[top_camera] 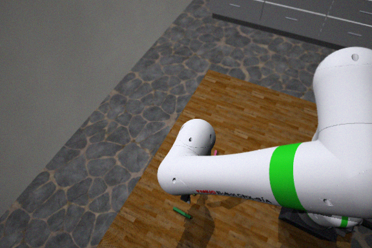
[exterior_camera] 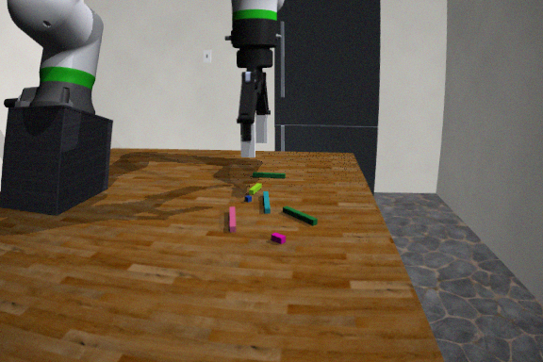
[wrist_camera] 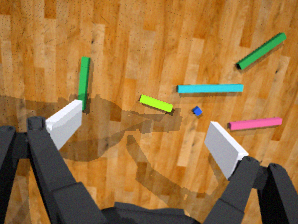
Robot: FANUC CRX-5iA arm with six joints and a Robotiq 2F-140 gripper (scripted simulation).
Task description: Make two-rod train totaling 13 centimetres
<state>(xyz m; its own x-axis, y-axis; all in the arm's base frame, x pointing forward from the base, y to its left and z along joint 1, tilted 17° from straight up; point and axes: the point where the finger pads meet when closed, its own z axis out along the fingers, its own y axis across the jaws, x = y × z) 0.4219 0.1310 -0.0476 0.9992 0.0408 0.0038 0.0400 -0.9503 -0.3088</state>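
My gripper is now 10 mm to the left of the lime rod and 90 mm above it. The rest, counted from my hand: small blue rod 80 mm to the right, 90 mm below; pink rod 190 mm to the right, 90 mm below; turquoise rod 40 mm ahead, 90 mm to the right, 90 mm below.
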